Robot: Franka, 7 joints.
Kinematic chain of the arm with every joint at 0, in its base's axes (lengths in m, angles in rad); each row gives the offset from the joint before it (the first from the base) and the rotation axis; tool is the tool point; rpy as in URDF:
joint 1: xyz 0 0 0.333 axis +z
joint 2: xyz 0 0 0 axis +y
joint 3: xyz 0 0 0.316 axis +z
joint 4: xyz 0.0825 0 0 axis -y
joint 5: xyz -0.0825 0 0.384 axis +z
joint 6: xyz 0 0 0 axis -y
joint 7: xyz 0.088 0 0 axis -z
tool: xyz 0 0 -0.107 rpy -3.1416 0 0
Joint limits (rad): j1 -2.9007..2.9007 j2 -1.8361..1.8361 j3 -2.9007..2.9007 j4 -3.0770..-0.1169 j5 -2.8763..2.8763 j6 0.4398..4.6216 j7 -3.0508..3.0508
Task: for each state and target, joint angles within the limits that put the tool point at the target. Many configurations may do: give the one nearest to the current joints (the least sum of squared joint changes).
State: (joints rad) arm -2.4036 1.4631 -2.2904 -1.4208 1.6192 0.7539 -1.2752
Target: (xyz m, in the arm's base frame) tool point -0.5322 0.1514 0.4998
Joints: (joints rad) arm -2.5064 1.5085 -2.1877 -1.6841 1.4977 0.6542 -1.2752
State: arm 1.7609 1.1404 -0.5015 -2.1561 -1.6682 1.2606 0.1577
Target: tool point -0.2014 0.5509 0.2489
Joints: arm 2.2820 0.6490 -0.1501 -1.9288 -1.7252 1.1578 0.1577
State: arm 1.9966 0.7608 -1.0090 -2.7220 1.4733 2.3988 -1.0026
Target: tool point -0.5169 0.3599 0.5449
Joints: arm 2.7647 0.0965 -0.2851 -1.8134 1.5244 2.2548 -1.0026
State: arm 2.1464 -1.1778 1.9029 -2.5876 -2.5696 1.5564 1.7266
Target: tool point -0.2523 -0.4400 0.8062
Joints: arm 2.3063 -0.9932 1.1110 -1.7922 -2.5537 1.4585 1.7266
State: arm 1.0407 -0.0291 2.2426 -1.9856 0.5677 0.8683 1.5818
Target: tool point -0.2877 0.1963 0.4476
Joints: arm 0.6002 0.2061 1.8532 -2.1559 0.3883 0.6503 1.5818
